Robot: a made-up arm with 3 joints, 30 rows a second.
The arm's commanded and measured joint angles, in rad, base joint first. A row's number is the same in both.
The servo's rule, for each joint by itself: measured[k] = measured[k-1] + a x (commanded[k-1-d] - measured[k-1]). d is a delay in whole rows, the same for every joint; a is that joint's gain. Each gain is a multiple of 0.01, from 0.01 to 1. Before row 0 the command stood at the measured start. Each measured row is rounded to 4 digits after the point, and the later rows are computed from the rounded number. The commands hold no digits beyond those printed.
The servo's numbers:
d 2
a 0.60 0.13 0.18
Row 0, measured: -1.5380, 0.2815, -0.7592
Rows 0 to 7, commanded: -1.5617, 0.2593, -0.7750; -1.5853, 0.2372, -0.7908; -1.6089, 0.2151, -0.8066; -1.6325, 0.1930, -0.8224; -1.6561, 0.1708, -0.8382; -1.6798, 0.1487, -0.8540; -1.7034, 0.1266, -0.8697; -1.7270, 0.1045, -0.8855
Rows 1 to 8, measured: -1.5380, 0.2815, -0.7592; -1.5380, 0.2815, -0.7592; -1.5522, 0.2786, -0.7620; -1.5721, 0.2732, -0.7672; -1.5942, 0.2656, -0.7743; -1.6172, 0.2562, -0.7830; -1.6405, 0.2451, -0.7929; -1.6641, 0.2326, -0.8039
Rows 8 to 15, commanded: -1.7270, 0.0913, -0.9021; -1.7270, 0.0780, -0.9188; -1.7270, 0.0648, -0.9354; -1.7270, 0.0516, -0.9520; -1.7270, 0.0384, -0.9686; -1.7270, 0.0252, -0.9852; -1.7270, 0.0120, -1.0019; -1.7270, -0.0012, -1.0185
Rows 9 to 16, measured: -1.6877, 0.2188, -0.8157; -1.7113, 0.2039, -0.8283; -1.7207, 0.1893, -0.8416; -1.7245, 0.1748, -0.8555; -1.7260, 0.1605, -0.8699; -1.7266, 0.1463, -0.8847; -1.7268, 0.1323, -0.8998; -1.7269, 0.1184, -0.9152
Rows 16 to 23, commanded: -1.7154, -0.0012, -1.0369; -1.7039, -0.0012, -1.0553; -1.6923, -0.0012, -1.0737; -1.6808, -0.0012, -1.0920; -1.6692, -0.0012, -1.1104; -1.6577, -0.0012, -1.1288; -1.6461, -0.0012, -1.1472; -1.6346, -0.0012, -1.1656
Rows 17 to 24, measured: -1.7270, 0.1046, -0.9308; -1.7270, 0.0908, -0.9466; -1.7200, 0.0788, -0.9629; -1.7103, 0.0684, -0.9795; -1.6995, 0.0594, -0.9965; -1.6883, 0.0515, -1.0137; -1.6768, 0.0446, -1.0311; -1.6653, 0.0386, -1.0487
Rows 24 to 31, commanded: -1.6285, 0.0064, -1.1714; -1.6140, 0.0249, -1.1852; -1.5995, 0.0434, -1.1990; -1.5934, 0.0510, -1.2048; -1.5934, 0.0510, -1.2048; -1.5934, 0.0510, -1.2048; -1.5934, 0.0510, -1.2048; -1.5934, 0.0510, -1.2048
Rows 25 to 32, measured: -1.6538, 0.0334, -1.0664; -1.6423, 0.0289, -1.0843; -1.6340, 0.0260, -1.1000; -1.6220, 0.0259, -1.1153; -1.6085, 0.0282, -1.1304; -1.5994, 0.0312, -1.1438; -1.5958, 0.0338, -1.1548; -1.5944, 0.0360, -1.1638
